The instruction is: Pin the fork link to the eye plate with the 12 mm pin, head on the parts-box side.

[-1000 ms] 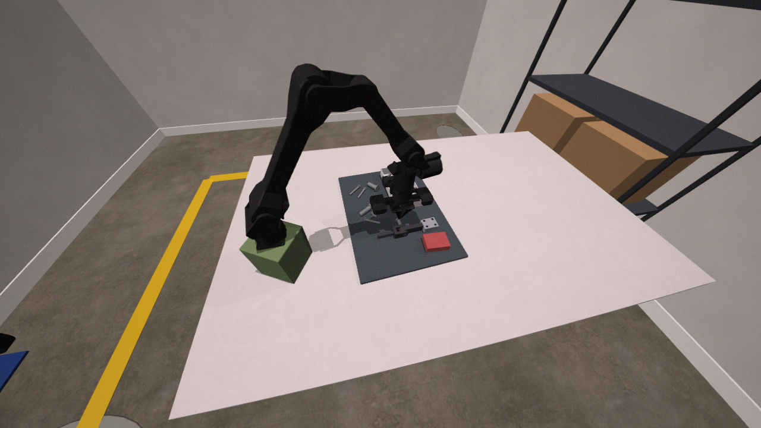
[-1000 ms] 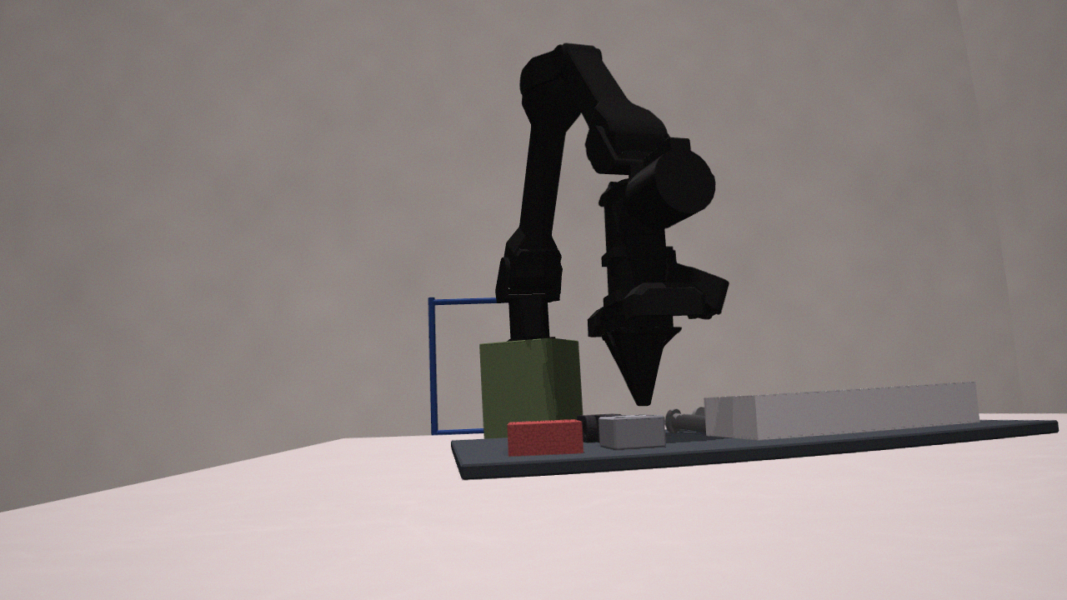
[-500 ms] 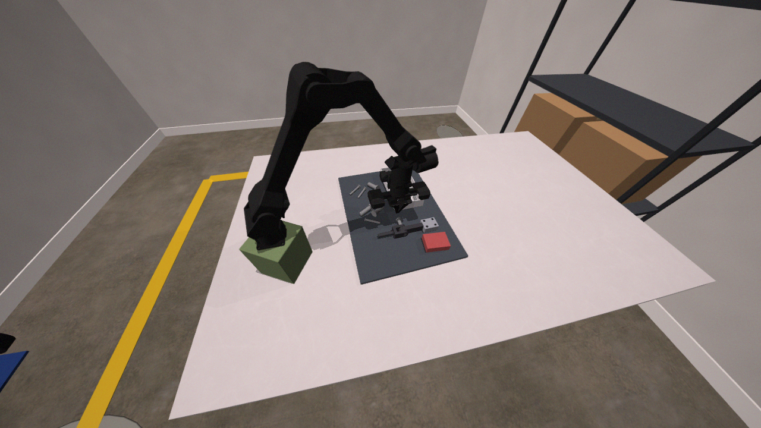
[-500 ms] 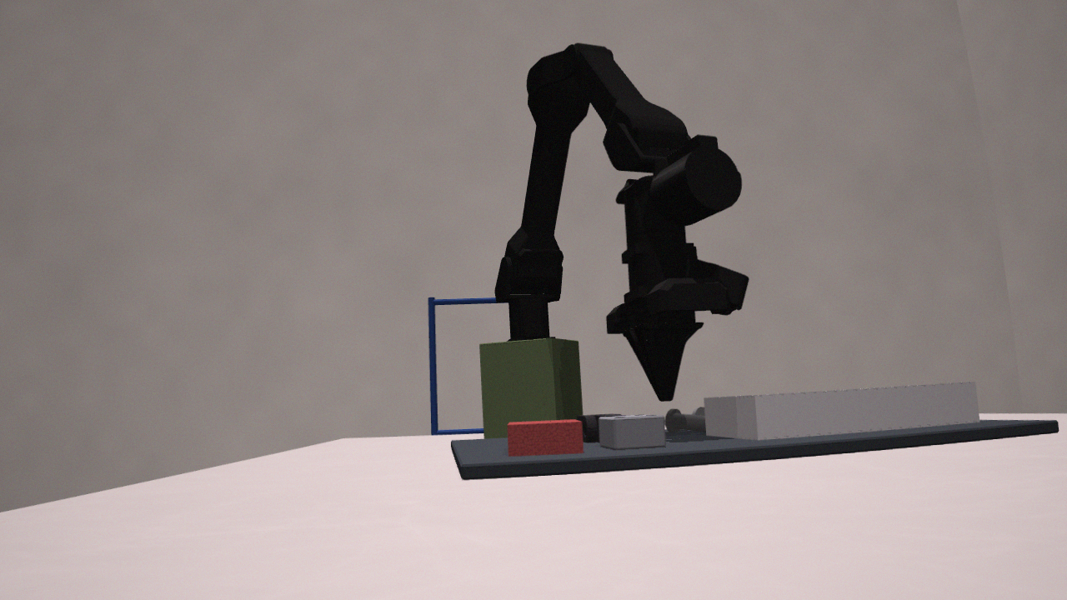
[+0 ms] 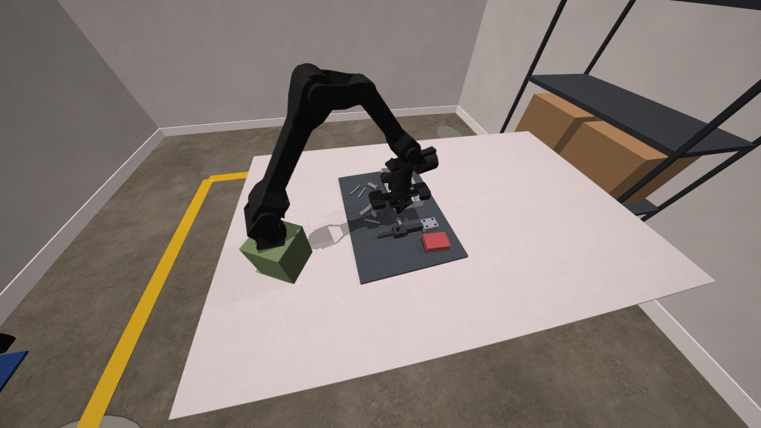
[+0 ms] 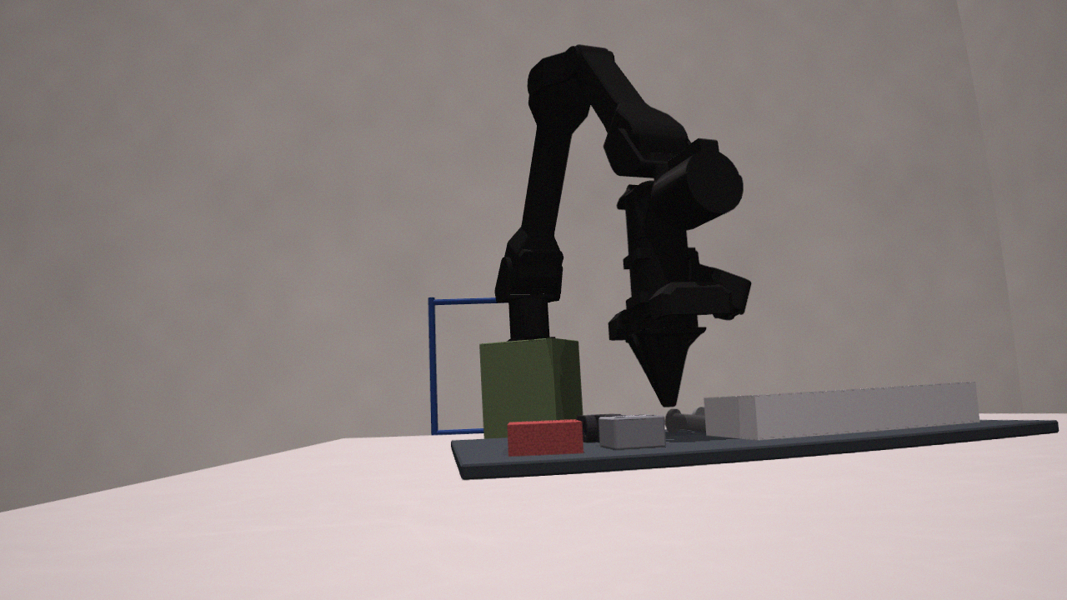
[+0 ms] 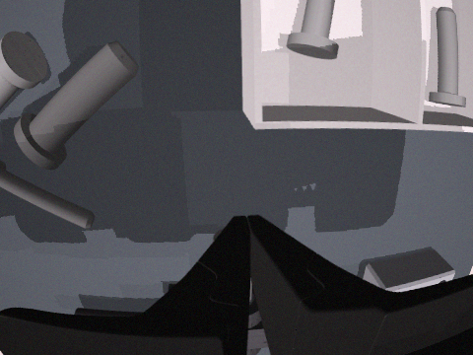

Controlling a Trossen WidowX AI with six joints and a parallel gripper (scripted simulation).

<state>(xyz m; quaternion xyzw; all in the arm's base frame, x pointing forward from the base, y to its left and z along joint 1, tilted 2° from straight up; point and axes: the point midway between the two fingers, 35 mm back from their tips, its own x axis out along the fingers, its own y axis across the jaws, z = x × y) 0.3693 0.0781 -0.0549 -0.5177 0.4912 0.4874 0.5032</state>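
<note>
The dark mat lies 70 mm below my hand and 40 mm to the left of it. Also, from my hand: grey mount 90 mm ahead, 60 mm to the right, 40 mm below; eye plate 60 mm to the right, 50 mm below, 10 mm ahead; fork link 60 mm to the right, 50 mm below, 30 mm behind.
</note>
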